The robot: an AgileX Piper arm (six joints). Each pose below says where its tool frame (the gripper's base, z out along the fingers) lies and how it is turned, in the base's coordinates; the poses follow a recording.
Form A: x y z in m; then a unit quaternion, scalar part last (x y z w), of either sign.
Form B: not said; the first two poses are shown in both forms.
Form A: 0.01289, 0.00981, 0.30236, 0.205, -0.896, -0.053, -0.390
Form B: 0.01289, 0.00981, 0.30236, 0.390, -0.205, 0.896, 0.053
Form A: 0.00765, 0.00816, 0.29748, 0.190, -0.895, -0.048, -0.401
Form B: 0.00765, 0.00816, 0.29748, 0.401, -0.190, 0.895, 0.048
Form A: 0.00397, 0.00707, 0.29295, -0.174, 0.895, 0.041, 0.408
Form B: 0.00397, 0.00707, 0.29295, 0.408, -0.174, 0.895, 0.041
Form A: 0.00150, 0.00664, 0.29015, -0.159, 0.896, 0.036, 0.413
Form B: 0.00150, 0.00664, 0.29015, 0.413, -0.159, 0.896, 0.036
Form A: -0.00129, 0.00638, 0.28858, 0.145, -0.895, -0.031, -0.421
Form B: -0.00129, 0.00638, 0.28858, 0.421, -0.145, 0.895, 0.031
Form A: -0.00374, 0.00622, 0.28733, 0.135, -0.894, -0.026, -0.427
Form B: -0.00374, 0.00622, 0.28733, 0.427, -0.135, 0.894, 0.026
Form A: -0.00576, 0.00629, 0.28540, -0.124, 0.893, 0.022, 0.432
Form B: -0.00576, 0.00629, 0.28540, 0.432, -0.124, 0.893, 0.022
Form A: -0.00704, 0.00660, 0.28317, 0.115, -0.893, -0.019, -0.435
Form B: -0.00704, 0.00660, 0.28317, 0.435, -0.115, 0.893, 0.019
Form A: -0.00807, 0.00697, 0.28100, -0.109, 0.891, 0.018, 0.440
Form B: -0.00807, 0.00697, 0.28100, 0.440, -0.109, 0.891, 0.018
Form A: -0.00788, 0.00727, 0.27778, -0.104, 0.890, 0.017, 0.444
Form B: -0.00788, 0.00727, 0.27778, 0.444, -0.104, 0.890, 0.017
